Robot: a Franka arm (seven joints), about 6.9 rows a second.
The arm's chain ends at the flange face. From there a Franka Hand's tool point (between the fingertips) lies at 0.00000 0.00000 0.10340 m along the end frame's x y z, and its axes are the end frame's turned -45 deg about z.
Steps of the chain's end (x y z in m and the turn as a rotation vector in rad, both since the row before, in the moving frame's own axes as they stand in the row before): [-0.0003 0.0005 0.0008 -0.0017 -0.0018 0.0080]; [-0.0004 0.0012 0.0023 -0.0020 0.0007 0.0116]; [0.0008 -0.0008 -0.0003 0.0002 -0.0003 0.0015]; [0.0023 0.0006 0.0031 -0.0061 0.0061 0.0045]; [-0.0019 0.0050 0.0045 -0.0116 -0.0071 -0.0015]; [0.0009 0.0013 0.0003 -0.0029 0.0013 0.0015]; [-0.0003 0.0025 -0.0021 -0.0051 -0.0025 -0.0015]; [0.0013 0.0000 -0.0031 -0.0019 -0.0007 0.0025]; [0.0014 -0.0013 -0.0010 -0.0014 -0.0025 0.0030]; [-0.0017 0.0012 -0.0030 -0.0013 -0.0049 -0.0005]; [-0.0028 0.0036 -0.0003 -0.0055 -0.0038 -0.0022]
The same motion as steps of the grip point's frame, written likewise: [-0.0008 0.0001 0.0008 0.0001 -0.0025 0.0080]; [-0.0012 0.0008 0.0023 -0.0019 -0.0009 0.0116]; [0.0011 0.0000 -0.0003 0.0004 -0.0001 0.0015]; [0.0012 0.0029 0.0031 -0.0086 0.0000 0.0045]; [-0.0062 0.0025 0.0045 -0.0032 -0.0132 -0.0015]; [-0.0004 0.0019 0.0003 -0.0030 -0.0011 0.0015]; [-0.0025 0.0017 -0.0021 -0.0018 -0.0054 -0.0015]; [0.0007 0.0010 -0.0031 -0.0008 -0.0018 0.0025]; [0.0016 0.0000 -0.0010 0.0008 -0.0028 0.0030]; [-0.0025 -0.0006 -0.0030 0.0025 -0.0044 -0.0005]; [-0.0052 0.0007 -0.0003 -0.0012 -0.0066 -0.0022]
